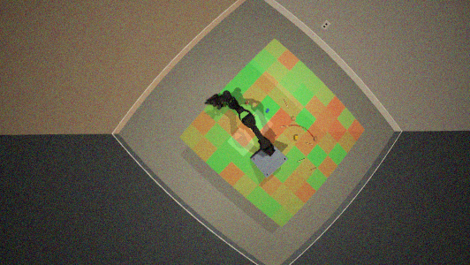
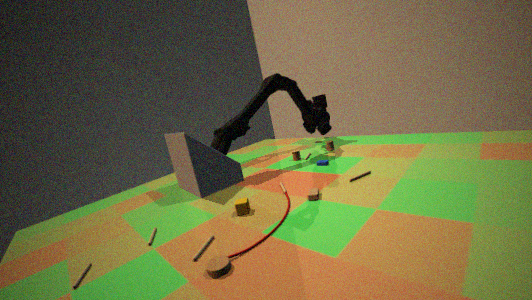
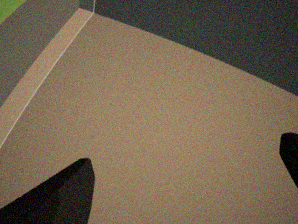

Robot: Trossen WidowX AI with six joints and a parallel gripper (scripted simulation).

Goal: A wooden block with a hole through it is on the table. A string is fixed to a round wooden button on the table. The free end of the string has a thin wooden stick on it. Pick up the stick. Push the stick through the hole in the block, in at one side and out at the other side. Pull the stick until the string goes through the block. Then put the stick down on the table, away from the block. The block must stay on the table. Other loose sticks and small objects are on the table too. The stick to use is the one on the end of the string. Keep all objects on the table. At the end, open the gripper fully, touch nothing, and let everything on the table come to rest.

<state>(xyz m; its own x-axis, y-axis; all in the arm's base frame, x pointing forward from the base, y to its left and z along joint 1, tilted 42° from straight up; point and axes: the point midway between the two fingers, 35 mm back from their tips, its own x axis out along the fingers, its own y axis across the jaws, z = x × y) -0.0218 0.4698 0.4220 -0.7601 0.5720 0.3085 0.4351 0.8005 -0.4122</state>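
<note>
Right now my gripper tip is 780 mm to the left of the yellow wooden block, 300 mm short of it and 90 mm above it. Round my gripper tip: thin wooden stick 640 mm to the right, 310 mm ahead, 100 mm below; round wooden button 940 mm to the right, 420 mm ahead, 100 mm below; blue piece 430 mm to the right, 310 mm ahead, 100 mm below.
</note>
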